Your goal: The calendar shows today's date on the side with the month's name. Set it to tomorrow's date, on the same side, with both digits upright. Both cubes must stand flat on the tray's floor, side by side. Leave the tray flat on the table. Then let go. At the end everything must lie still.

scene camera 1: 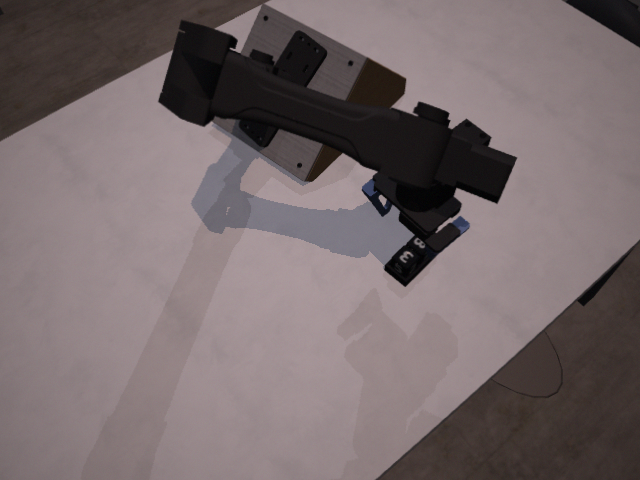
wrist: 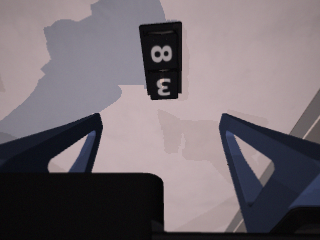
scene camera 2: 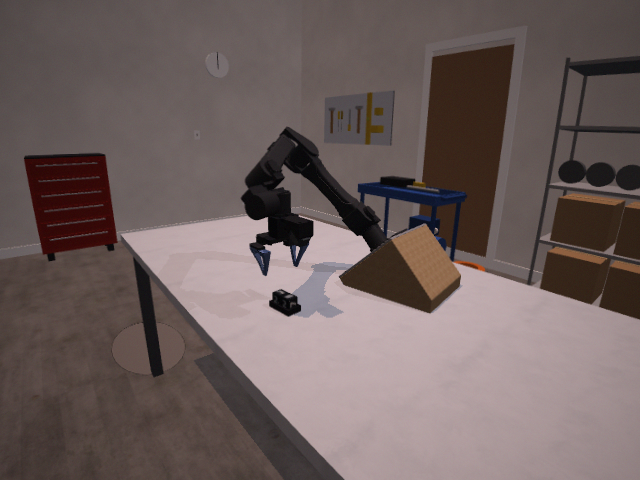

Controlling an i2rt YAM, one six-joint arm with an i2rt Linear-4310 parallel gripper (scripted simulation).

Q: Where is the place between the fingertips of the gripper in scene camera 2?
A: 280, 270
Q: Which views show the gripper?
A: Scene camera 1, the wrist view and scene camera 2: all of them.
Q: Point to a black tray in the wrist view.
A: At 143, 28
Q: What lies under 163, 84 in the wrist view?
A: A black cube.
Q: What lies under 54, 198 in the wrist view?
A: The gripper.
